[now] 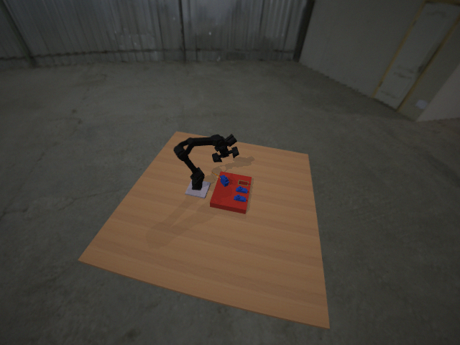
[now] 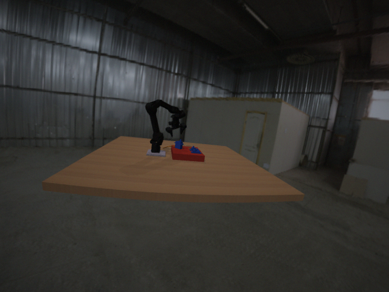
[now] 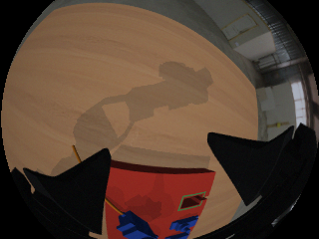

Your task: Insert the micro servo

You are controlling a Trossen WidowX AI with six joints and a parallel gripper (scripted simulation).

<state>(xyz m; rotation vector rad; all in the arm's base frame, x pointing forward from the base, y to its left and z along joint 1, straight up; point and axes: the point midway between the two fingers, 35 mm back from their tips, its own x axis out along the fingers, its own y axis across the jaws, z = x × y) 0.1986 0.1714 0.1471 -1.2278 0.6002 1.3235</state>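
Right now the red deck is 10 mm ahead of my gripper tip, 210 mm to the right of it and 110 mm below it.
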